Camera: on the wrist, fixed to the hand. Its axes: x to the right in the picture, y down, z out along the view.
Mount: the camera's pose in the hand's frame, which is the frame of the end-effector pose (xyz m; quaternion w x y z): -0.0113 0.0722 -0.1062 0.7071 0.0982 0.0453 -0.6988
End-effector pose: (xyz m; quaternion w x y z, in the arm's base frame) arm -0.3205 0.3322 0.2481 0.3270 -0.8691 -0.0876 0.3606
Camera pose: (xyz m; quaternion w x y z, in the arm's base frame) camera -0.2621 0.2185 0.2648 0.5725 -0.5376 -0.6191 -0.0043
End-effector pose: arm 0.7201 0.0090 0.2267 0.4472 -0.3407 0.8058 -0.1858
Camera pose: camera 0.6066 0.0670 0.2462 0.1833 -0.7517 0.3337 -0.5385
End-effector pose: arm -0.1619 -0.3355 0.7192 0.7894 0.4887 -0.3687 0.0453
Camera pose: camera -0.1441 -0.2093 0.7388 0.5586 0.6787 0.1210 -0.4613
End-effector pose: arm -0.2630 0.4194 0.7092 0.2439 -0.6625 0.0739 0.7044
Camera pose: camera -0.1996 0.3084 0.6925 0.7264 -0.5280 -0.3305 0.2904
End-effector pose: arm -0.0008 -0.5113 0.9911 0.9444 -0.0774 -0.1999 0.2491
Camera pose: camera 0.0027 -0.4595 0.8731 0.8586 0.1664 -0.1282 -0.4677
